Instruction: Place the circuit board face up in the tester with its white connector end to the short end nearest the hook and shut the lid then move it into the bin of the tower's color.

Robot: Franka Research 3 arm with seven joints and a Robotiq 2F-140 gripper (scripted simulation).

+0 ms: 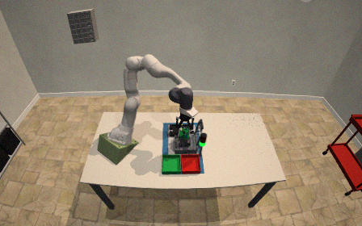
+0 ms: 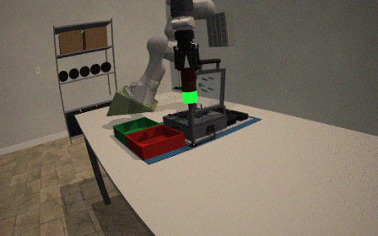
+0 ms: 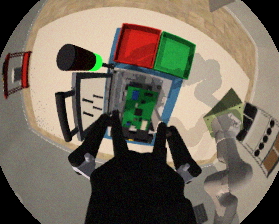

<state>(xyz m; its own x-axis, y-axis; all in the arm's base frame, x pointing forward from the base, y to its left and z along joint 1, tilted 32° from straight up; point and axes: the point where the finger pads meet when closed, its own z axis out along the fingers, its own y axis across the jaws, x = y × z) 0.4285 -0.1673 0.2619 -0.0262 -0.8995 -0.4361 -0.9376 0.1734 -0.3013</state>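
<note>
My gripper is now 20 cm to the left of the green bin, 18 cm above it and 11 cm past it. Also, from my hand: plate: 13 cm below, 1 cm to the left, 1 cm ahead; then green circuit board: 2 cm below; then clear lid: 12 cm ahead, 1 cm below.
</note>
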